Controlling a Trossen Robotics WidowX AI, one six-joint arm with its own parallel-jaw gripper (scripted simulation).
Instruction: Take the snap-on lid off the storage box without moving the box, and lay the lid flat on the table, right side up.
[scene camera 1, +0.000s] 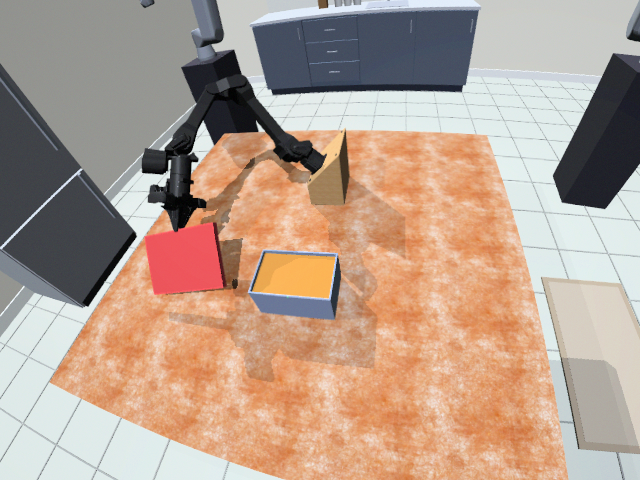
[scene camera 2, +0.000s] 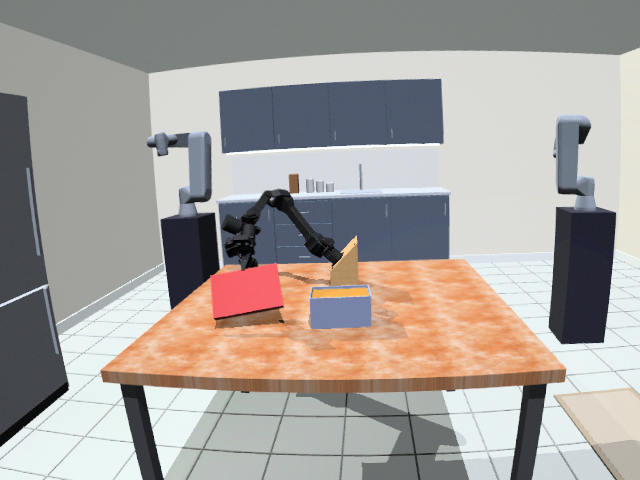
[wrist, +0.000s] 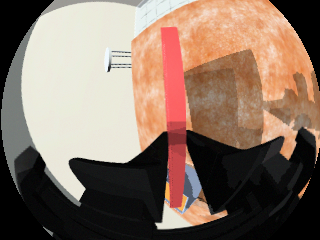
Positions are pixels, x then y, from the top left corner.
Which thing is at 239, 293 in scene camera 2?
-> A red lid.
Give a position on a red lid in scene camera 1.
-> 189, 259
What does my gripper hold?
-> A red lid.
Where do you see my gripper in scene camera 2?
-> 243, 272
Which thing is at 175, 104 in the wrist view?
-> A red lid.
